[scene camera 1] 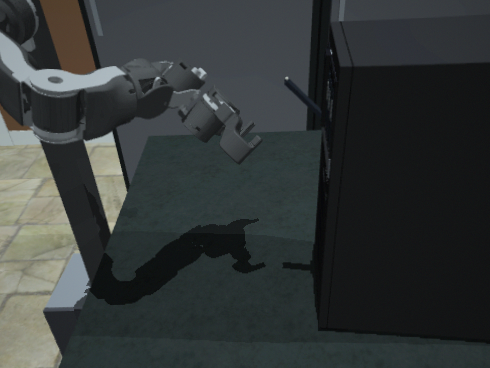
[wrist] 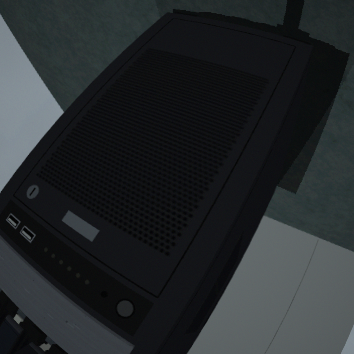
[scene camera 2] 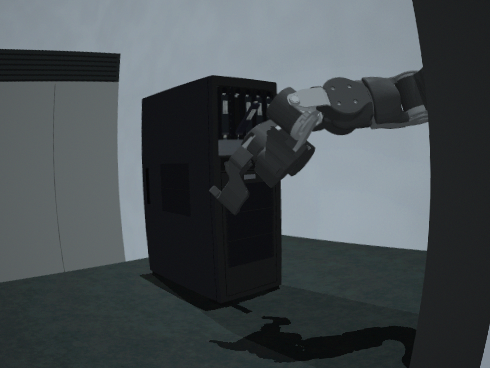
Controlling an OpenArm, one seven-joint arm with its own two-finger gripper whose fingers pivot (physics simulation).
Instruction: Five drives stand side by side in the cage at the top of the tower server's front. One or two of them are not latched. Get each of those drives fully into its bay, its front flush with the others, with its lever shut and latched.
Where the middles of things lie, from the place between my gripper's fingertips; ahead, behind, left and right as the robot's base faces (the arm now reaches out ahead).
The tower server [scene camera 1: 394,251] is 280 mm ahead of my hand, 110 mm to the right of it and 30 mm below it.
